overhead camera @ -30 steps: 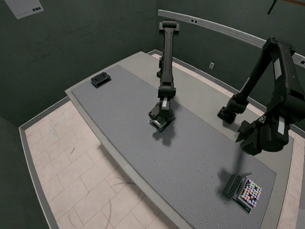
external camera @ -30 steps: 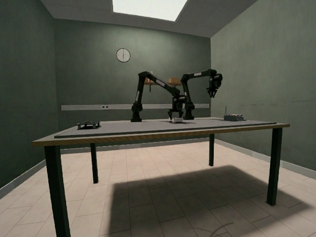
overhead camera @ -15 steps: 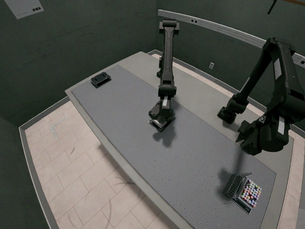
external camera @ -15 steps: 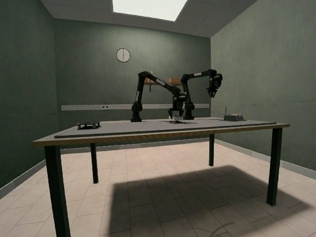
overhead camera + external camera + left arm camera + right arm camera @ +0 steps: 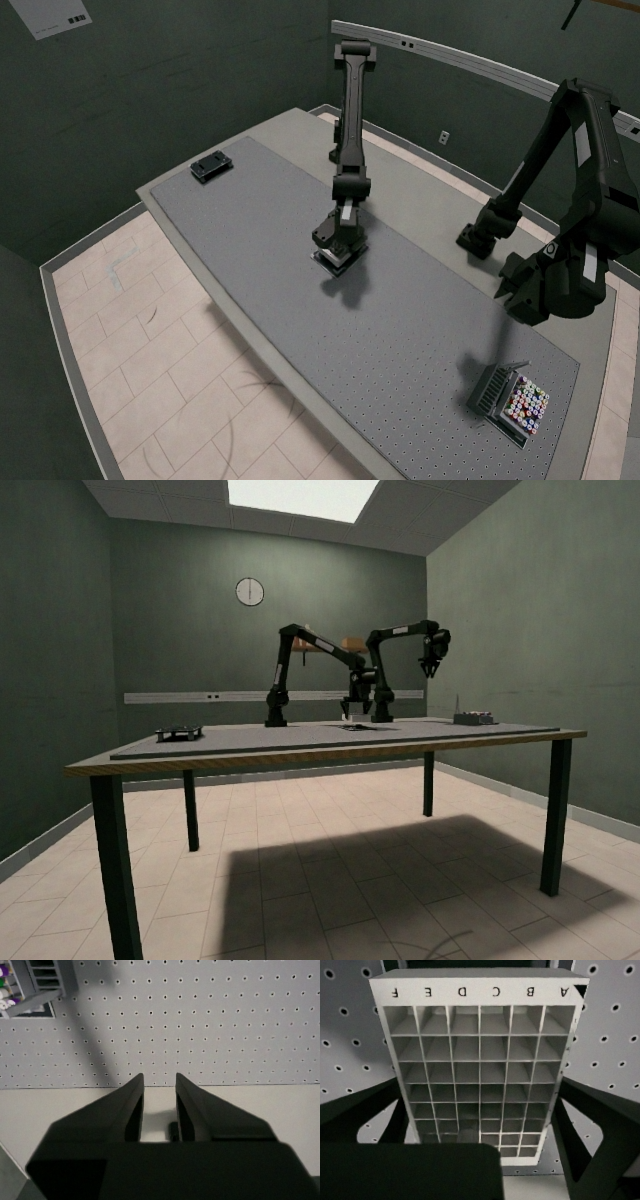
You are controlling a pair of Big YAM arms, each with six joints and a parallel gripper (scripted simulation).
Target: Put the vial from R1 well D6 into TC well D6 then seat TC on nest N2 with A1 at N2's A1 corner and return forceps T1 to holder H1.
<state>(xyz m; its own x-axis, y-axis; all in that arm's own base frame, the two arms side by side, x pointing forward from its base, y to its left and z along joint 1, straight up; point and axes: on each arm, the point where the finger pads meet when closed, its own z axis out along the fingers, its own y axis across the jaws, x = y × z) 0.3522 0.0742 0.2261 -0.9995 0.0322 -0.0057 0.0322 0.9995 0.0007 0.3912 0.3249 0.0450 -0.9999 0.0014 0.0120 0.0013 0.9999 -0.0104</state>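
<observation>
Right now my right hand is right at the tube carrier. The rest, counted from my right hand: slotted holder (4 cm ahead, 56 cm to the left, 4 cm below); black nest (9 cm ahead, 70 cm to the right, 2 cm below).
</observation>
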